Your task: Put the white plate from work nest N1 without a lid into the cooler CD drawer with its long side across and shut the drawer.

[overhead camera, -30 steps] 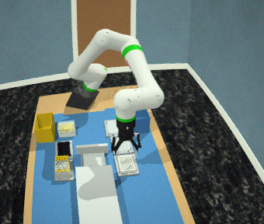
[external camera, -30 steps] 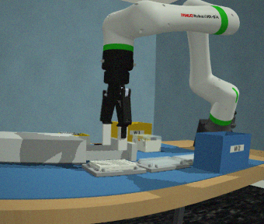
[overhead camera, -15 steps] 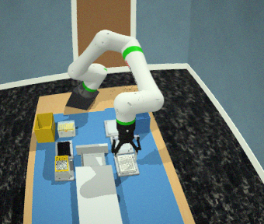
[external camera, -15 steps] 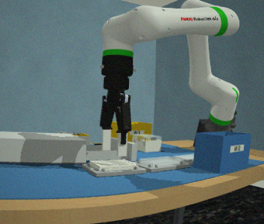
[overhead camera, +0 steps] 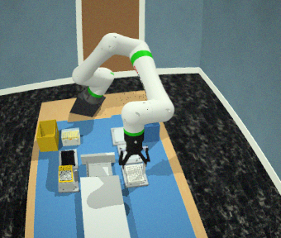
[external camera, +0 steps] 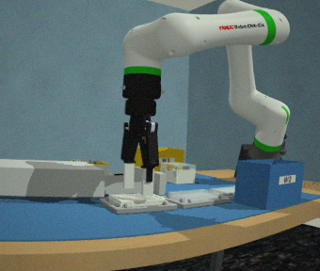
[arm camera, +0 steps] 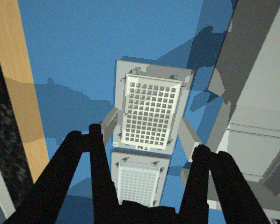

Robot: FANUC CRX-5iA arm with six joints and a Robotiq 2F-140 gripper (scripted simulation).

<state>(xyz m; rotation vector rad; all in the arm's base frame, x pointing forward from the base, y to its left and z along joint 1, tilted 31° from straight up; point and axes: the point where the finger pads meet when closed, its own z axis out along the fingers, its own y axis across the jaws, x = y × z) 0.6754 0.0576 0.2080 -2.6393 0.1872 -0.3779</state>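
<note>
Now: hand 4 cm above the white plate. The rest, counted from my hand: drawer (4 cm behind, 19 cm to the right, 4 cm below); then grey work nest N1 (6 cm below); then blue bin (35 cm behind, 16 cm to the left, 2 cm below).
</note>
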